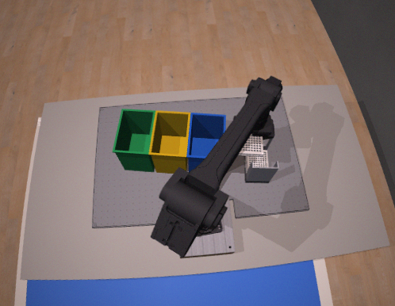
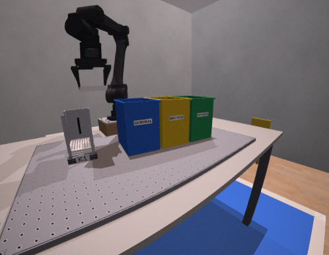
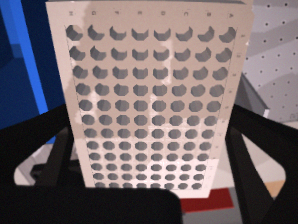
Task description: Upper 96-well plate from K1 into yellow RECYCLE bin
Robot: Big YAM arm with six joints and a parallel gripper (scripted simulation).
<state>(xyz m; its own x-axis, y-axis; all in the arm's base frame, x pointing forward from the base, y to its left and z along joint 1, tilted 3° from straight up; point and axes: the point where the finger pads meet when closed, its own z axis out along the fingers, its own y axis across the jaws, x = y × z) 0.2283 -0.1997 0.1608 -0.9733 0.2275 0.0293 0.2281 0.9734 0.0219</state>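
The yellow recycle bin lies 90 mm ahead of my hand, 260 mm to the left of it and 140 mm below it. Round my hand: blue general bin (60 mm ahead, 130 mm to the left, 140 mm below); then 96-well plate (right at my hand); then green bin (120 mm ahead, 390 mm to the left, 140 mm below).
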